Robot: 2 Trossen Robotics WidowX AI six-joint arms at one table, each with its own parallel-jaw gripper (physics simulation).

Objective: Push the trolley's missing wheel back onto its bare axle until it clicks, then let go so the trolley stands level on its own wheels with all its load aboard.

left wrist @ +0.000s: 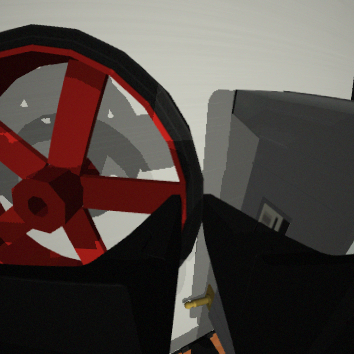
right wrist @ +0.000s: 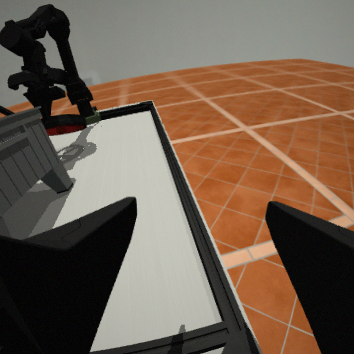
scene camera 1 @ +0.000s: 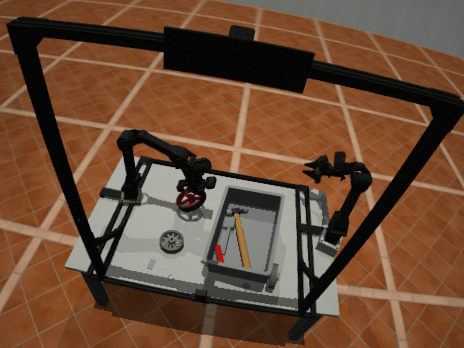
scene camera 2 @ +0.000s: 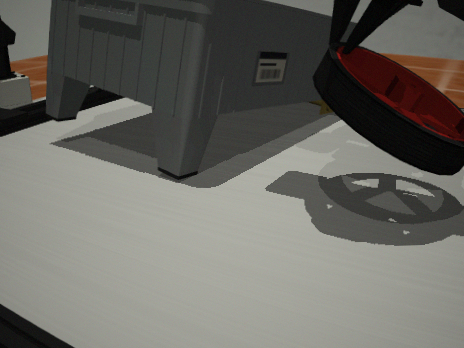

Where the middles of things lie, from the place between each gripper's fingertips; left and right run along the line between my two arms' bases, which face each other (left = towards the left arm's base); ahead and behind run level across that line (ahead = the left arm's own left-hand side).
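Scene:
From my right hand: grey trolley (scene camera 2: 189, 68), 22 cm left, 44 cm behind, 8 cm below; red-spoked wheel (scene camera 2: 390, 117), 52 cm left, 31 cm behind, 9 cm below.
From my left hand: grey trolley, 25 cm right, 13 cm behind, 3 cm below; red-spoked wheel, 6 cm left, 4 cm below.

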